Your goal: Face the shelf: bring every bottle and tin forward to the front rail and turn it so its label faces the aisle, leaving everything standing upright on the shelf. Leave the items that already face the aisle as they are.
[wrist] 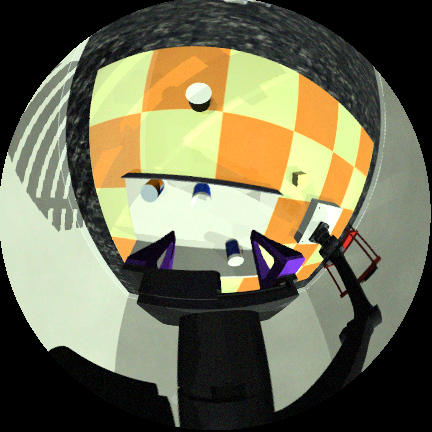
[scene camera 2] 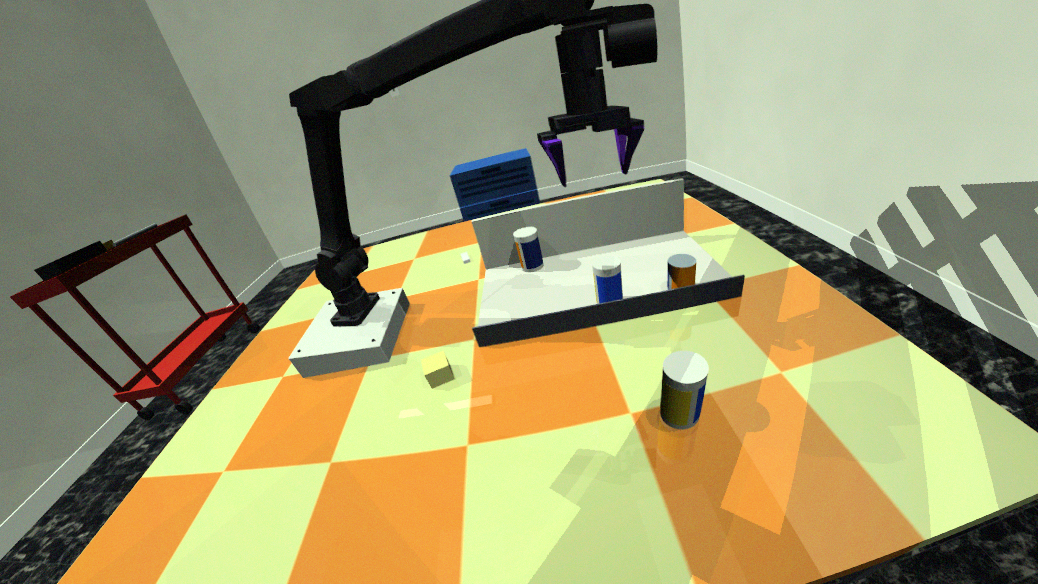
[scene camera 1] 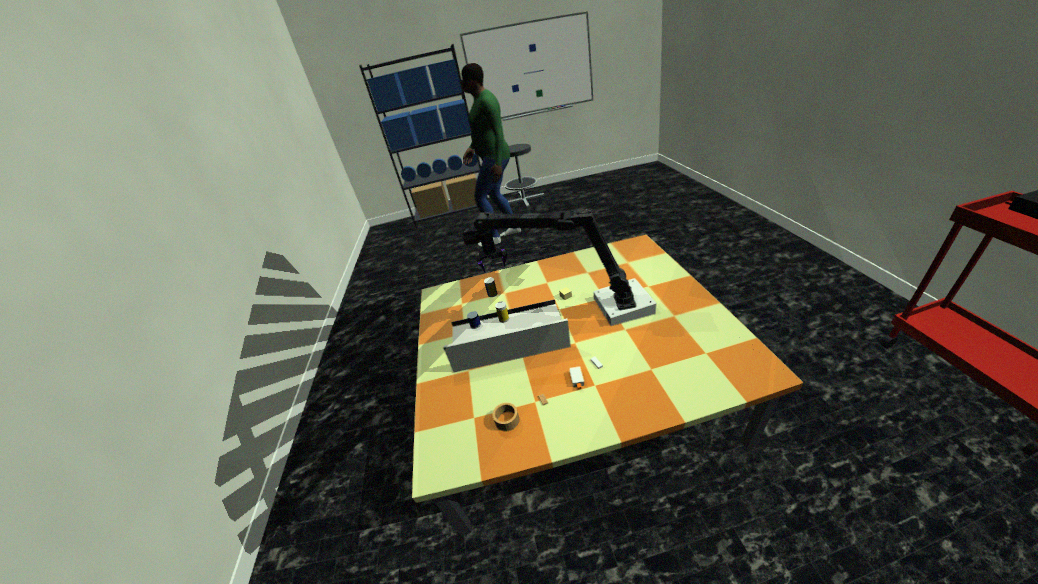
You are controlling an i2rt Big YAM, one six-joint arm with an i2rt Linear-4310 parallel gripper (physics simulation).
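Frame: origin at the arm's base, x ahead, y left, z up, level; centimetres.
Seen in the pictures: gripper, fingertip midpoint: point(wrist: 212, 234) point(scene camera 2: 594, 179) point(scene camera 1: 494, 269); arm's base, link origin: point(wrist: 318, 231) point(scene camera 2: 356, 311) point(scene camera 1: 624, 301).
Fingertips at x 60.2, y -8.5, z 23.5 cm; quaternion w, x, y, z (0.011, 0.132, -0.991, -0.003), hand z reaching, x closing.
Observation:
Offsets run from my fingertips to a thing's top centre. Level surfaces: height alone.
A white shelf deck @(dz -27.1 cm) point(scene camera 2: 500, 294) has a grey back panel point(scene camera 2: 587, 221) point(scene camera 1: 508, 347) and a dark front rail @(dx +0.6, dy +2.1, dz -24.3 cm) point(scene camera 2: 609, 312) point(wrist: 200, 182). A white-capped bottle @(dx -17.3, dy +25.4, dz -17.2 cm) point(scene camera 2: 529, 249) point(wrist: 233, 251) stands upright near the back panel, blue and some orange showing in scene camera 2. A white-capped bottle @(dx +0.5, dy +5.4, dz -17.5 cm) point(scene camera 2: 609, 284) point(wrist: 201, 193) point(scene camera 1: 502, 313) stands at the rail, its blue side toward the rail. A grey-topped tin @(dx +15.3, dy +7.2, dz -20.1 cm) point(scene camera 2: 681, 273) point(wrist: 152, 190) point(scene camera 1: 473, 320) stands near the rail, orange toward it, blue in scene camera 1. My gripper point(scene camera 2: 595, 179) point(wrist: 212, 234) is open and empty, high above the shelf.
A white-lidded can @(dx +8.3, dy -20.6, dz -19.4 cm) point(scene camera 2: 683, 392) point(wrist: 200, 100) point(scene camera 1: 490, 287) stands on the table in front of the rail. A yellow block @(dx -32.8, dy -9.3, dz -25.5 cm) point(scene camera 2: 437, 370) point(wrist: 298, 178) sits near the arm's base. A brown bowl @(dx -1.8, dy +63.7, dz -24.3 cm) point(scene camera 1: 505, 416) and small items lie behind the shelf. A person point(scene camera 1: 489, 130) stands beyond the table.

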